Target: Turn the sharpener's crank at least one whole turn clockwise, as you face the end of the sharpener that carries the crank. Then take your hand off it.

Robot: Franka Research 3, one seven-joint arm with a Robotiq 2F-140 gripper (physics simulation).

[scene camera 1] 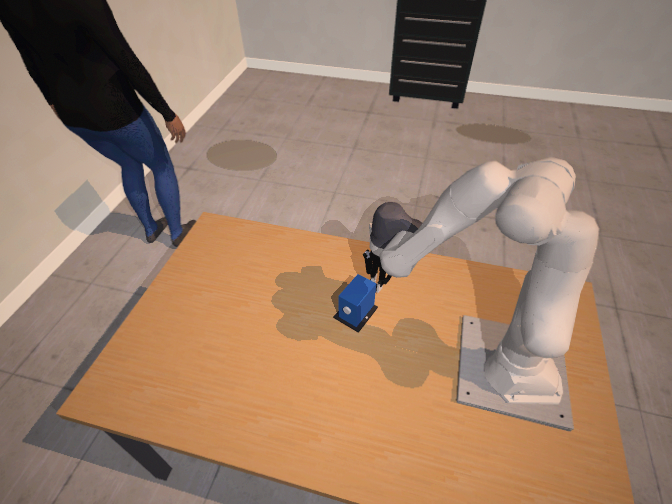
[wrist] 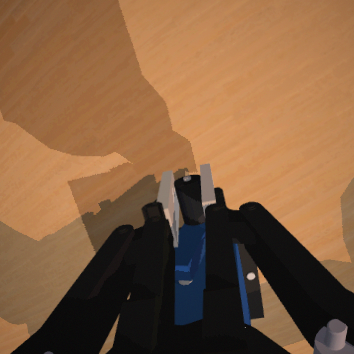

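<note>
There's a black crank handle (wrist: 188, 193) to be seen, and the gripper (wrist: 189, 182) is visible too.
</note>
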